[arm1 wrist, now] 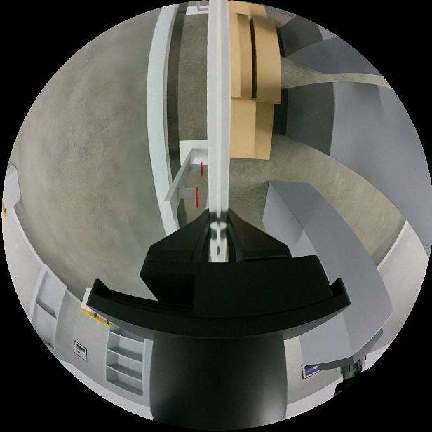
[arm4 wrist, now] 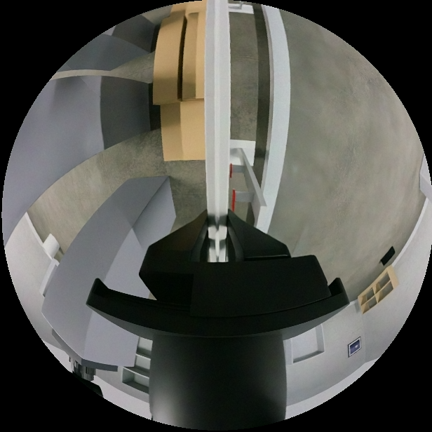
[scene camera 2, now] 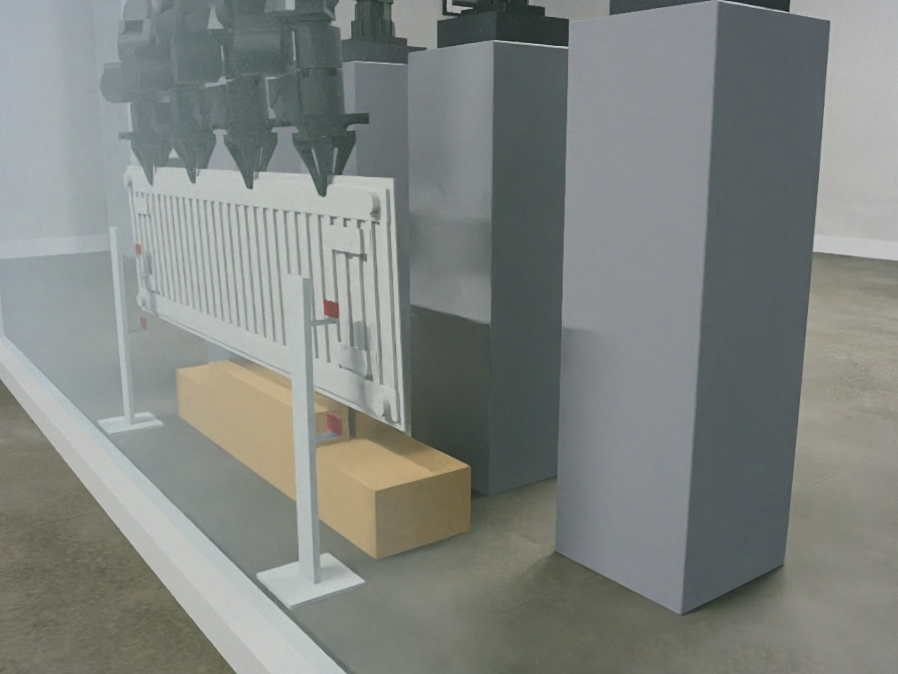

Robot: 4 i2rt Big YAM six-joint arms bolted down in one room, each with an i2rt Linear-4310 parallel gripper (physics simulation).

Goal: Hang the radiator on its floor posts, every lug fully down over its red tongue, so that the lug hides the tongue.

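The white ribbed radiator (arm1 wrist: 218,100) (arm4 wrist: 217,100) (scene camera 2: 290,195) hangs upright in the air above the cardboard. Arm1's gripper (arm1 wrist: 218,216) and arm4's gripper (arm4 wrist: 217,216) are shut on its top edge. In scene camera 2 four grippers (scene camera 2: 150,176) (scene camera 2: 192,176) (scene camera 2: 250,182) (scene camera 2: 322,188) line that edge, fingertips at the rail. The near post (scene camera 2: 306,449) and far post (scene camera 2: 123,319) stand beside its lug side. Red tongues (arm1 wrist: 197,196) (arm4 wrist: 233,200) (scene camera 2: 331,308) (scene camera 2: 333,423) (scene camera 2: 137,248) (scene camera 2: 143,323) show uncovered. The near-end upper lug (scene camera 2: 350,253) appears above the upper tongue; exact gaps cannot be told.
A long cardboard box (arm1 wrist: 250,127) (arm4 wrist: 182,130) (scene camera 2: 420,478) lies below the radiator. Tall grey pedestals (scene camera 2: 631,290) (scene camera 2: 453,181) stand on the radiator's other side. A white floor rail (arm1 wrist: 156,100) (arm4 wrist: 281,100) (scene camera 2: 145,493) runs beyond the posts.
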